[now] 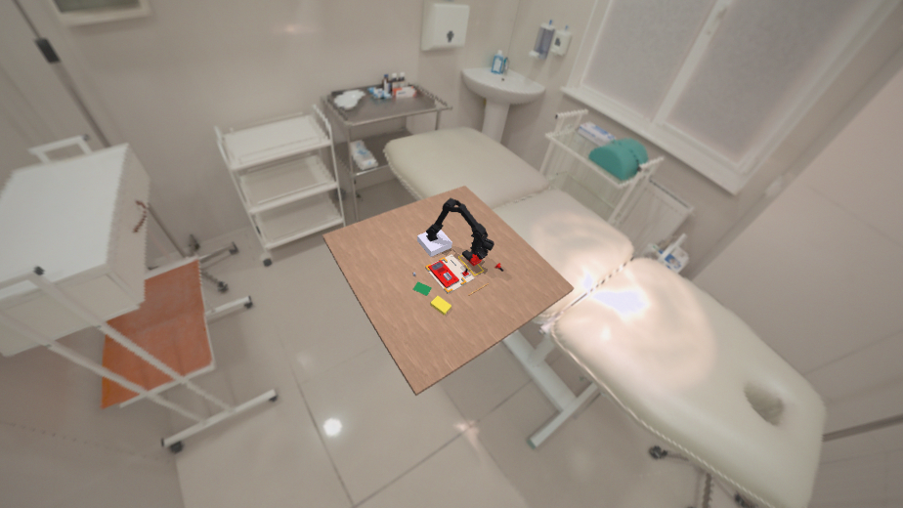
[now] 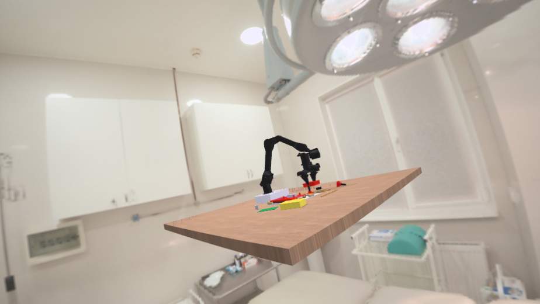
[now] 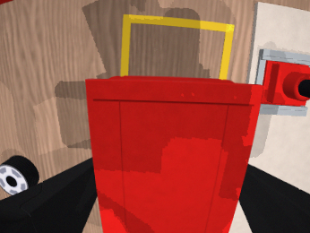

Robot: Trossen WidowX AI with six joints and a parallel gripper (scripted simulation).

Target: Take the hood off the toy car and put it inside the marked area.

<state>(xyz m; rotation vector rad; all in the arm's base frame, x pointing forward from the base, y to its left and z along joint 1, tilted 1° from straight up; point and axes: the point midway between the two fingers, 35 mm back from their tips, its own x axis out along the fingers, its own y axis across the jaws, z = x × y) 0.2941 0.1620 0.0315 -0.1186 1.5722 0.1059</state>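
Right now the black axle is 90 mm to the right of my gripper tip, 60 mm ahead of it and 30 mm below it. From my gripper tip the other things lie so: white wheel: 140 mm to the left, 80 mm behind, 50 mm below; then red hood: 10 mm above; then green plate: 400 mm to the right, 60 mm below, 40 mm ahead.
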